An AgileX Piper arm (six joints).
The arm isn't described. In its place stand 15 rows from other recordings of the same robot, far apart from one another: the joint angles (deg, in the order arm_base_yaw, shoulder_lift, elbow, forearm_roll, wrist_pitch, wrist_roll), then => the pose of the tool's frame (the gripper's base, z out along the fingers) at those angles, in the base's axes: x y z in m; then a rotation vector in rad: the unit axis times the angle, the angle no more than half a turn.
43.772 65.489 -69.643 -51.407 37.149 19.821 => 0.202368 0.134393 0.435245 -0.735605 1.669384 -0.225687
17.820 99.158 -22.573 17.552 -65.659 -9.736 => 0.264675 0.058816 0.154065 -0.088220 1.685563 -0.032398
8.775 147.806 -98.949 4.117 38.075 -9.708 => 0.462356 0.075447 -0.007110 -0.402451 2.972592 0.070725
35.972 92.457 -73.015 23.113 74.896 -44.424 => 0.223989 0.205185 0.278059 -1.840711 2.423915 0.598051
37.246 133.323 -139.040 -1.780 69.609 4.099 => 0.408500 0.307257 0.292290 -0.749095 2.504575 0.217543
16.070 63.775 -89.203 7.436 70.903 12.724 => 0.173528 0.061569 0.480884 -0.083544 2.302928 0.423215
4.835 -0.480 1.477 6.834 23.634 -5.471 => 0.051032 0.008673 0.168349 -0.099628 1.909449 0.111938
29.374 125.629 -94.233 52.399 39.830 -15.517 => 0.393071 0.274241 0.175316 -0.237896 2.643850 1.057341
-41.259 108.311 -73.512 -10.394 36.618 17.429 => 0.287277 -0.265042 0.190791 1.198541 2.477697 -0.305167
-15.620 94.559 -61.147 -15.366 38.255 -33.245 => 0.312770 -0.102947 0.219663 -0.675299 2.732677 -0.508481
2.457 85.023 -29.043 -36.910 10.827 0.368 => 0.234783 -0.000201 0.148653 -0.833985 2.510768 -0.350434
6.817 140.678 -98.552 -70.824 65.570 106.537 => 0.475669 -0.021949 0.093833 1.100121 1.924559 -0.896420
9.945 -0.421 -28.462 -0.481 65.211 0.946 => -0.008774 -0.002242 0.270255 -0.165454 2.112840 0.102895
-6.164 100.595 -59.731 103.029 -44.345 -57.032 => 0.341620 -0.099224 0.214634 1.318051 1.746096 -0.472913
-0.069 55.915 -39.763 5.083 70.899 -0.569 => 0.136637 0.007454 0.261789 0.021743 2.999786 0.127678
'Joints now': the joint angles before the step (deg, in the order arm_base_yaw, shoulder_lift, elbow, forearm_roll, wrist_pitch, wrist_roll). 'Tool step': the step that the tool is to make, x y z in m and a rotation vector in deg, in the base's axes. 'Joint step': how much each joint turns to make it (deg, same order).
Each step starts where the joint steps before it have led.
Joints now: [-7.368 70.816 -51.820 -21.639 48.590 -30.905]
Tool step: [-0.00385 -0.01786 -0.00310 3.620 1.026 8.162]
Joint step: [-8.705 -0.001 0.180 15.060 -2.713 -23.276]
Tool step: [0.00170 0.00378 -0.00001 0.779 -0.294 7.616]
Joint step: [-0.935 0.002 0.000 7.028 -0.519 -11.873]
